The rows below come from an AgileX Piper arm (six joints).
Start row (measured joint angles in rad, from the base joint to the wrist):
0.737, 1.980, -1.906, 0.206, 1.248, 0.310
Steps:
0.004, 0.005, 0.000, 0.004, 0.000, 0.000
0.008, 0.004, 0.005, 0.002, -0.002, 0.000
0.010, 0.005, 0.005, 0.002, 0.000, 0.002
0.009, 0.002, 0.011, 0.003, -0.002, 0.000
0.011, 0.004, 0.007, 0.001, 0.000, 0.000
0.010, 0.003, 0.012, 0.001, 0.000, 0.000
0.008, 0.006, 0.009, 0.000, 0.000, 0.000
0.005, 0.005, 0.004, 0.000, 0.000, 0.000
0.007, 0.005, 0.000, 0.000, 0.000, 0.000
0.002, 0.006, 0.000, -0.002, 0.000, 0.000
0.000, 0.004, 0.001, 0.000, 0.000, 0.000
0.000, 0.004, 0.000, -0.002, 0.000, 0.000
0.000, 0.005, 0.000, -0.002, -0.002, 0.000
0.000, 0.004, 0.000, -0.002, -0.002, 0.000
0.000, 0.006, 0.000, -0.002, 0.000, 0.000
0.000, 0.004, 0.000, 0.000, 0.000, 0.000
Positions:
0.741, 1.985, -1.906, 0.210, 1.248, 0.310
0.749, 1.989, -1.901, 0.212, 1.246, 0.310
0.759, 1.994, -1.896, 0.214, 1.246, 0.312
0.768, 1.996, -1.885, 0.217, 1.244, 0.312
0.779, 2.000, -1.878, 0.218, 1.244, 0.312
0.789, 2.003, -1.866, 0.219, 1.244, 0.312
0.797, 2.009, -1.857, 0.219, 1.244, 0.312
0.802, 2.014, -1.853, 0.219, 1.244, 0.312
0.809, 2.019, -1.853, 0.219, 1.244, 0.312
0.811, 2.025, -1.853, 0.217, 1.244, 0.312
0.811, 2.029, -1.852, 0.217, 1.244, 0.312
0.811, 2.033, -1.852, 0.215, 1.244, 0.312
0.811, 2.038, -1.852, 0.213, 1.242, 0.312
0.811, 2.042, -1.852, 0.211, 1.240, 0.312
0.811, 2.048, -1.852, 0.209, 1.240, 0.312
0.811, 2.052, -1.852, 0.209, 1.240, 0.312

